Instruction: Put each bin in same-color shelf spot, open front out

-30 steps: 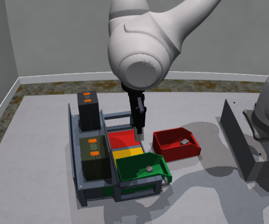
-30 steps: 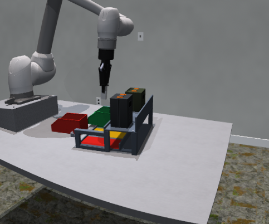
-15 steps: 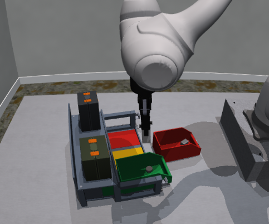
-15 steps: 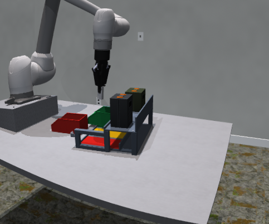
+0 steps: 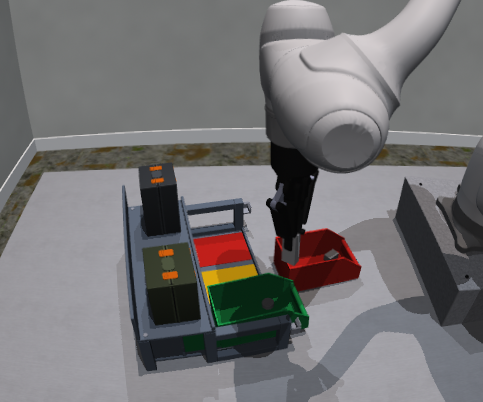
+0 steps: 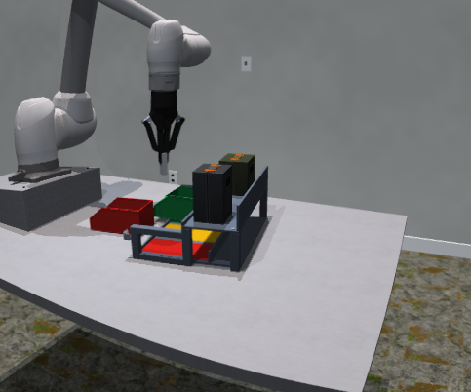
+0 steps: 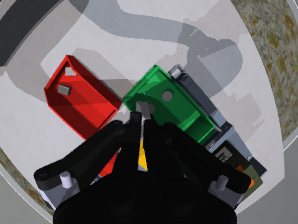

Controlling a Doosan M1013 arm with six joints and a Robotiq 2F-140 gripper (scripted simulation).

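My hand is 130 mm above the green bin, 50 mm short of it and 30 mm to the right of it. From my hand the other things lie so: red bin: 140 mm below, 120 mm to the right, 80 mm behind.
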